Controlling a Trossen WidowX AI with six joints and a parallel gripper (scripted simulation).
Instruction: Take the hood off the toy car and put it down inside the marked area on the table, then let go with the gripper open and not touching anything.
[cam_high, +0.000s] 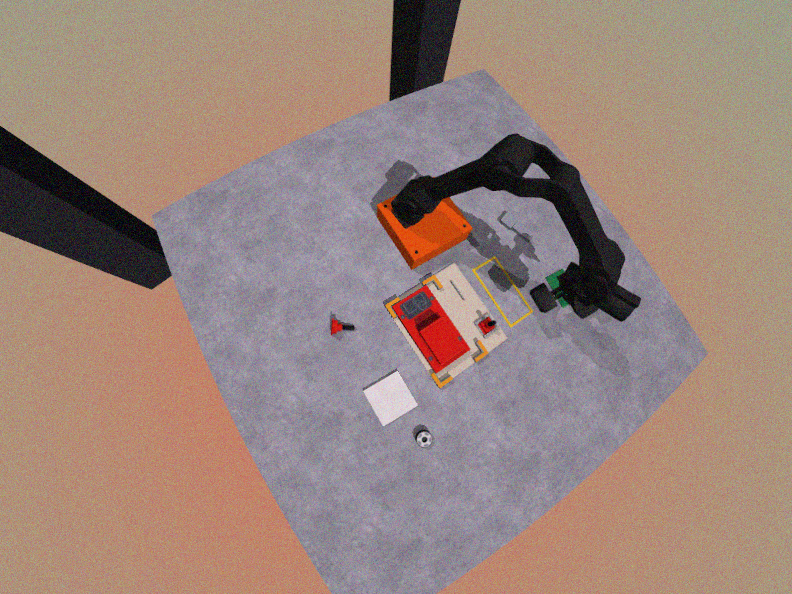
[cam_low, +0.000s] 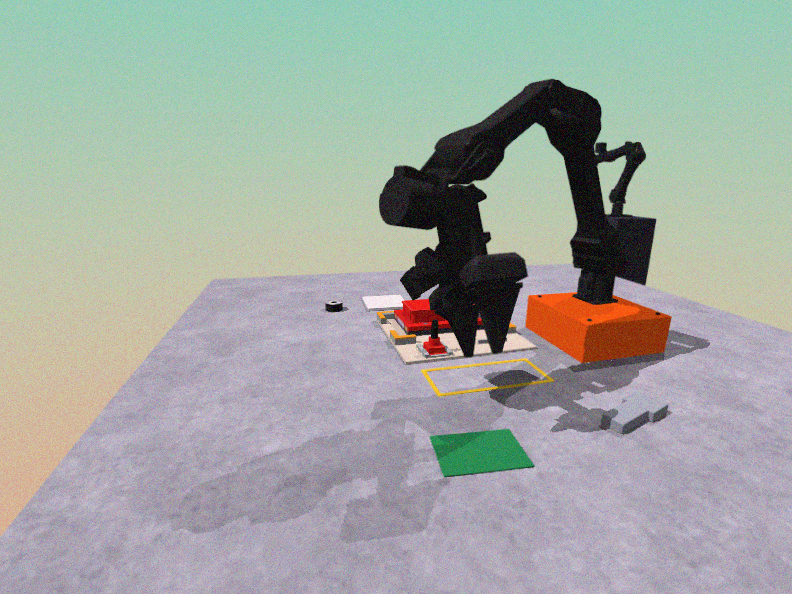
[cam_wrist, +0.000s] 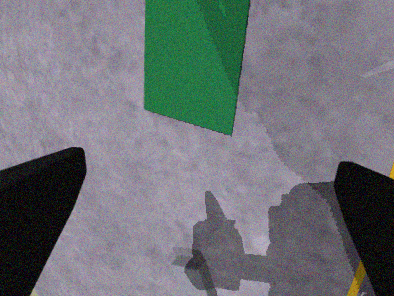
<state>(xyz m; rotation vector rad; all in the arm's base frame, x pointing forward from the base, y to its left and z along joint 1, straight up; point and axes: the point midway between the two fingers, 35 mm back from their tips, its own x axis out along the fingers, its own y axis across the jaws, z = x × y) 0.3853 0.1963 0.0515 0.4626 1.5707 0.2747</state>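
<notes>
My gripper tip is 34 cm to the left of the hood, 7 cm past it and 5 cm above it. The rest, counted from my gripper tip: green square 9 cm below, 6 cm to the left, 3 cm ahead; white square 52 cm to the right, 9 cm below, 3 cm behind.
</notes>
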